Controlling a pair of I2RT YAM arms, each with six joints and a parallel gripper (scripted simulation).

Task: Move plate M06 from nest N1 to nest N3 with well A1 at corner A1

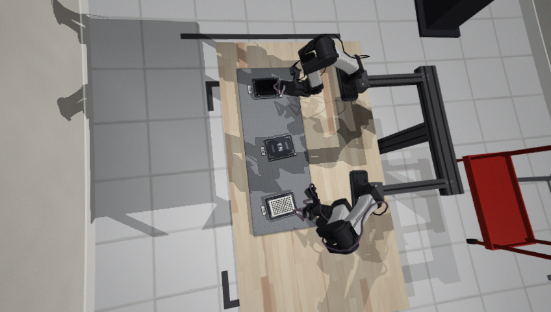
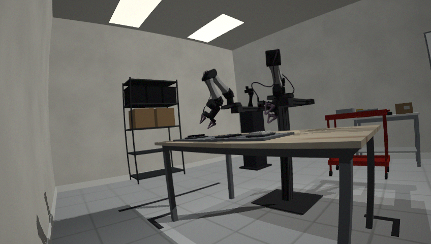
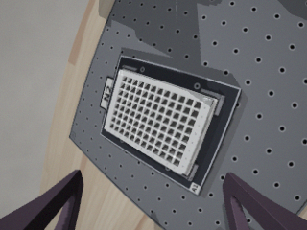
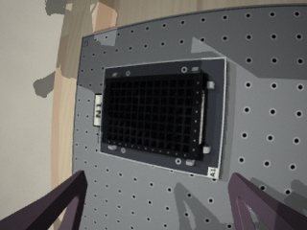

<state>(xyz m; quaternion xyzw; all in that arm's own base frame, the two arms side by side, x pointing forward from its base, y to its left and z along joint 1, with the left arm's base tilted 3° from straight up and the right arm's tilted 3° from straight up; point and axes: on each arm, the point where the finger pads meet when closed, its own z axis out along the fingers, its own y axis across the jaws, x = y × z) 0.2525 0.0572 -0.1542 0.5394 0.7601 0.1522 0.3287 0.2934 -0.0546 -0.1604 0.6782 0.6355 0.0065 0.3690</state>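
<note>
Now: the black plate M06 6 cm ahead of my right hand, 4 cm to the right of it and 8 cm below it. From my right hand the other things lie so: A1 mark: 7 cm behind, 35 cm to the left, 9 cm below; white plate M09: 3 cm ahead, 63 cm to the left, 8 cm below; nest N3: 1 cm ahead, 31 cm to the left, 9 cm below.
</note>
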